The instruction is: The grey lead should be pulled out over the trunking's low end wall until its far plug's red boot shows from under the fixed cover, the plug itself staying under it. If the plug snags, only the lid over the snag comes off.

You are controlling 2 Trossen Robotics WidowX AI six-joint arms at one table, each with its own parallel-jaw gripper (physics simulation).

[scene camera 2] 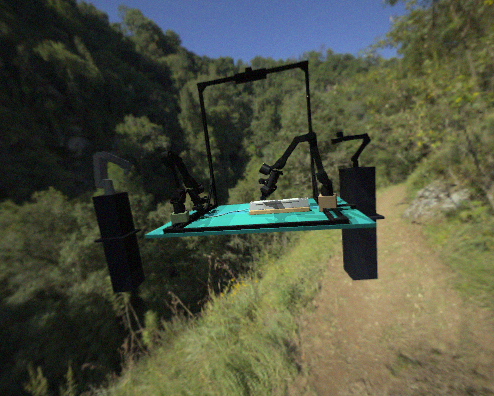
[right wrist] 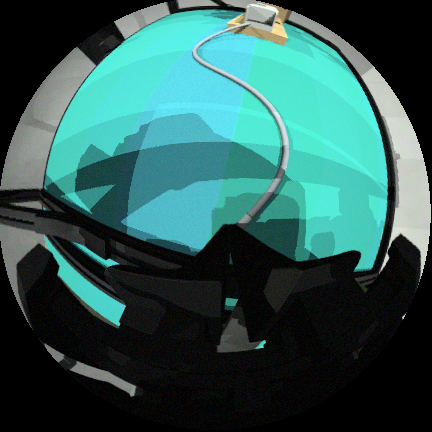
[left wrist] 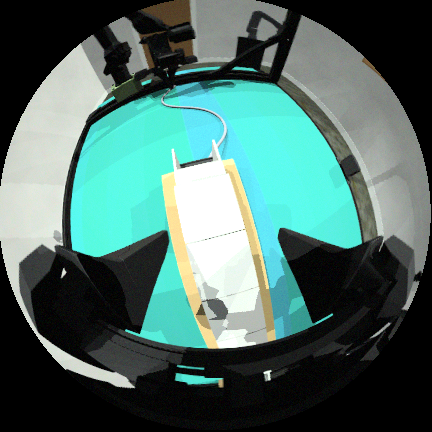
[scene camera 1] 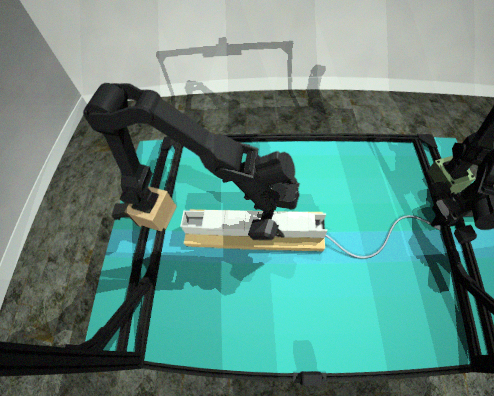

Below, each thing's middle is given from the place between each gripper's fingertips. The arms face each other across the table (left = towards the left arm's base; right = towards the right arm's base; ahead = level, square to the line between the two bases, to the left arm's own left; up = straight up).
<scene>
I see my right gripper 200 mm to the right of the grey lead (right wrist: pixel 267 194) and 10 mm below it. The rest, counted from my right hand: trunking (scene camera 1: pixel 192 222) (60 mm ahead, 540 mm to the left, 30 mm above).
Now: the trunking 20 mm ahead of my left hand, 90 mm to the left of it and 50 mm below it. From my left hand the other things lie so: grey lead 40 mm behind, 250 mm to the right, 80 mm below.
</scene>
